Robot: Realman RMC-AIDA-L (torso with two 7-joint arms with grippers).
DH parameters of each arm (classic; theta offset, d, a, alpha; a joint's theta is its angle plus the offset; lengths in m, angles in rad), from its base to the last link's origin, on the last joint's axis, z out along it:
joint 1: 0 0.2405 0 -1.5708
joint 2: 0 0 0 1.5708
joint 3: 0 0.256 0 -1.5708
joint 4: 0 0 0 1.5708
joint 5: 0 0.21 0 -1.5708
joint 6: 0 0 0 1.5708
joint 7: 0 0.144 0 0
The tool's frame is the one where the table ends.
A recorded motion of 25 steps. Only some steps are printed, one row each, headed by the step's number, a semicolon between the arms.
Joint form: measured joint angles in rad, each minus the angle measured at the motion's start. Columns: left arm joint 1, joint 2, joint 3, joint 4, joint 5, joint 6, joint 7; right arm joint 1, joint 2, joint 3, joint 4, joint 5, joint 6, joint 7.
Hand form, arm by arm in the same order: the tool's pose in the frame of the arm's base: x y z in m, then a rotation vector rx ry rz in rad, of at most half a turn. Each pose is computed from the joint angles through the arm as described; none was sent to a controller.
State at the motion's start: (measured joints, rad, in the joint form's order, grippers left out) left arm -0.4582 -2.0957 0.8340 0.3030 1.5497 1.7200 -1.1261; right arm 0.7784 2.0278 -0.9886 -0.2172 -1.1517 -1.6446 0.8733
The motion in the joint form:
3: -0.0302 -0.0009 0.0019 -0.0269 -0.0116 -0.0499 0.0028; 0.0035 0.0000 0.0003 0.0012 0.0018 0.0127 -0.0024
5: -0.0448 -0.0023 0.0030 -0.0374 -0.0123 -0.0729 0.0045; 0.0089 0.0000 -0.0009 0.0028 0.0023 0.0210 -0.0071
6: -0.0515 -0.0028 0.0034 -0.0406 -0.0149 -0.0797 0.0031; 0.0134 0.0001 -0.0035 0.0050 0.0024 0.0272 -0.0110
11: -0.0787 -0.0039 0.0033 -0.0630 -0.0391 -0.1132 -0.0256; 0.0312 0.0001 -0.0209 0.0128 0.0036 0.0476 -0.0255
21: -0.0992 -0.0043 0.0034 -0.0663 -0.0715 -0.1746 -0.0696; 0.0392 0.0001 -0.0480 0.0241 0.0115 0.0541 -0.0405
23: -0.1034 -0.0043 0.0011 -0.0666 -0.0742 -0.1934 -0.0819; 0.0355 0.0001 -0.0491 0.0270 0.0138 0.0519 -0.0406
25: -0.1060 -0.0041 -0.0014 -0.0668 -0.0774 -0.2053 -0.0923; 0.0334 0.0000 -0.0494 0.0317 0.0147 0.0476 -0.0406
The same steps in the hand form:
3: -0.2433 0.2866 -0.0402 -2.5412 -0.6861 -1.3182; 0.1532 0.3721 -0.0023 -2.3943 0.0745 1.4344
5: -0.2414 0.2907 -0.0435 -2.5422 -0.6936 -1.3020; 0.1519 0.3737 -0.0031 -2.3948 0.0703 1.4259
6: -0.2401 0.2927 -0.0442 -2.5415 -0.6956 -1.3003; 0.1509 0.3746 -0.0041 -2.3975 0.0671 1.4188
11: -0.2354 0.3014 -0.0471 -2.5184 -0.7500 -1.3073; 0.1467 0.3776 -0.0084 -2.4160 0.0491 1.3926
21: -0.2343 0.3143 -0.0475 -2.4707 -0.8205 -1.2875; 0.1454 0.3767 -0.0131 -2.4369 0.0362 1.3761
23: -0.2349 0.3174 -0.0479 -2.4591 -0.8421 -1.2761; 0.1470 0.3758 -0.0132 -2.4352 0.0434 1.3778
25: -0.2354 0.3196 -0.0478 -2.4485 -0.8592 -1.2714; 0.1482 0.3747 -0.0135 -2.4353 0.0497 1.3816

